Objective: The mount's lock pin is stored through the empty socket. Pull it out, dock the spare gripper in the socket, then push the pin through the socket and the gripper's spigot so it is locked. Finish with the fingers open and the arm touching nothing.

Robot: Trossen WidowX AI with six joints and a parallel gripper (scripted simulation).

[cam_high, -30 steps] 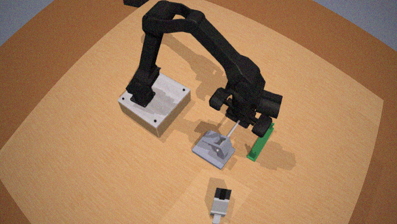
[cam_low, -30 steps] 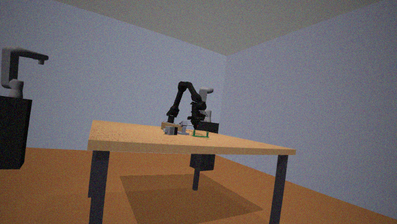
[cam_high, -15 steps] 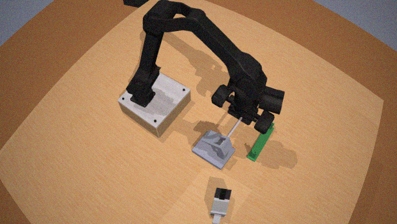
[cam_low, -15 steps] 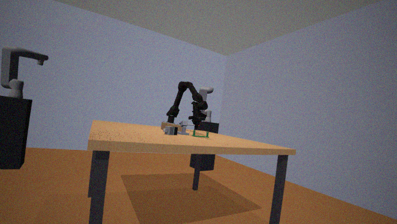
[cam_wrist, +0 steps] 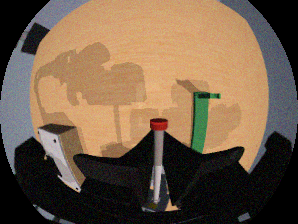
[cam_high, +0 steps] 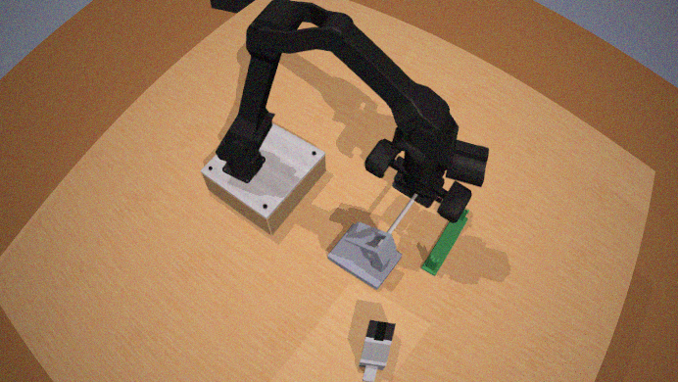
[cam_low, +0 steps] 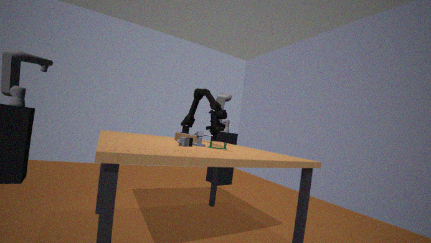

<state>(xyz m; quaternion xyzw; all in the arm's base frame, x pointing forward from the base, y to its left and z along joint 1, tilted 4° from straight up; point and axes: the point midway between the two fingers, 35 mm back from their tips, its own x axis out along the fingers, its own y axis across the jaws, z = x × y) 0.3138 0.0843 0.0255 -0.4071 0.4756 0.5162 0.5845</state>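
My gripper tip is 9 cm short of the green bracket, 3 cm to the left of it and 3 cm above it. The rest, counted from my gripper tip: spare gripper (6 cm ahead, 29 cm to the right, 3 cm below); then grey mount (3 cm behind, 12 cm to the right).
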